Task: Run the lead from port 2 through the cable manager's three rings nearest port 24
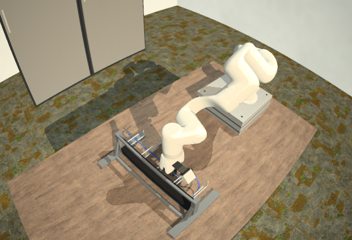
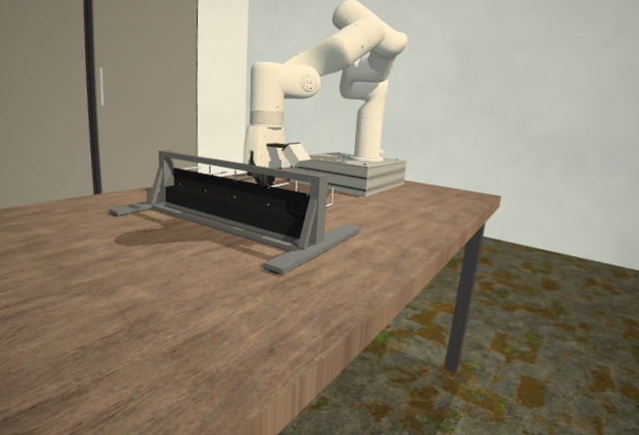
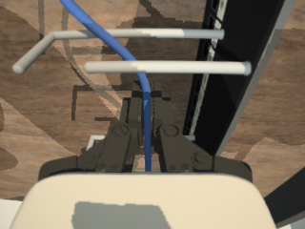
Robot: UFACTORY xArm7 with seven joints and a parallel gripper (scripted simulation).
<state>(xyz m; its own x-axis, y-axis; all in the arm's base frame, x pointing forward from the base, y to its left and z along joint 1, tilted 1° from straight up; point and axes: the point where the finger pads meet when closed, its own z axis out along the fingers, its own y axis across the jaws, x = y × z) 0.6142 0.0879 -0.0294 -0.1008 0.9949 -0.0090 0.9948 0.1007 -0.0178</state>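
Now: the grey rack 7 cm ahead of my hand, 4 cm to the right of it and 1 cm below it.
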